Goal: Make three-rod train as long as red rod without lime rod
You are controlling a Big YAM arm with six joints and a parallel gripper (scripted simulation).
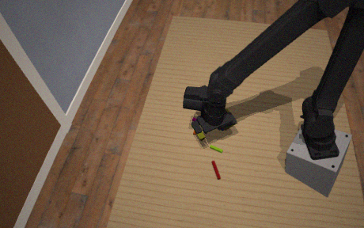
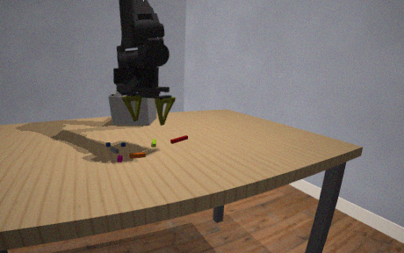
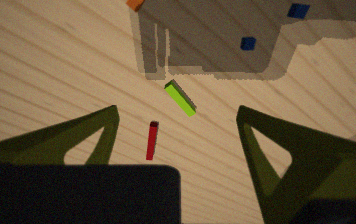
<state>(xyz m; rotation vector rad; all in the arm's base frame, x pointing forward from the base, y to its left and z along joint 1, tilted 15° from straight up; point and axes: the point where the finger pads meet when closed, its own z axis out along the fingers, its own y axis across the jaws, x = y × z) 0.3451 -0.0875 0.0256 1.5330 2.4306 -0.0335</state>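
Right now the grey rod is 10 mm behind my hand, 100 mm to the right of it and 70 mm below it. Round my hand: orange rod 60 mm ahead, 60 mm to the right, 70 mm below; red rod 10 mm behind, 110 mm to the left, 70 mm below; lime rod 20 mm behind, 20 mm to the left, 70 mm below.
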